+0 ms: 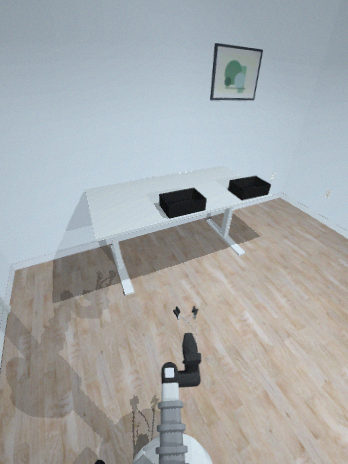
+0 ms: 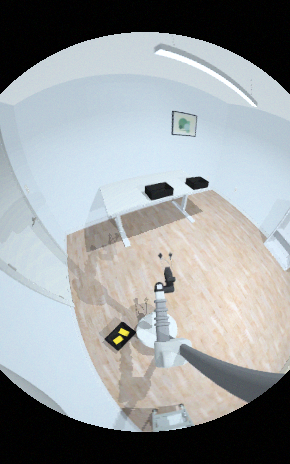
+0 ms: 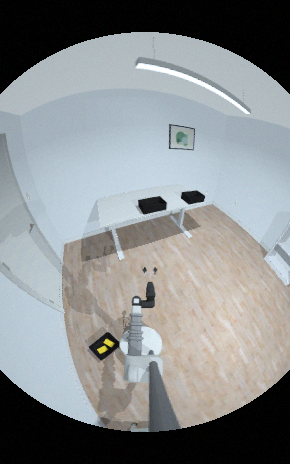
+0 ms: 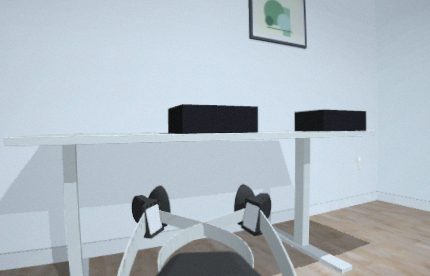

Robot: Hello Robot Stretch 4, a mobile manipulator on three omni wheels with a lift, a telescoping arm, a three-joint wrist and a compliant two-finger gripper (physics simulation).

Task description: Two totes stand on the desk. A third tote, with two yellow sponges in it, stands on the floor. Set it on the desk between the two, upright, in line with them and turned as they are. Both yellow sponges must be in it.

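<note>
A black tote (image 1: 182,204) (image 2: 159,191) (image 3: 152,205) (image 4: 215,119) stands near the middle of the white desk (image 1: 125,215) (image 2: 120,200) (image 3: 117,212) (image 4: 100,139). A second black tote (image 1: 249,188) (image 2: 197,183) (image 3: 193,197) (image 4: 332,120) stands near its right end, with a gap between the two. The third black tote (image 2: 111,344) (image 3: 95,351) is upright on the floor, left of my base. Two yellow sponges (image 2: 123,332) (image 3: 108,343) lie in it. My gripper (image 1: 185,312) (image 2: 165,256) (image 3: 150,270) (image 4: 201,201) is open and empty, pointing forward in front of the desk, far from all three totes.
My round white base (image 2: 167,327) (image 3: 152,342) is close to the floor tote. The desk's left foot (image 1: 125,280) and right foot (image 1: 235,246) reach forward on the floor. A grey cart (image 2: 171,420) stands behind me. A white shelf unit stands at the far right. A wall and door are on the left.
</note>
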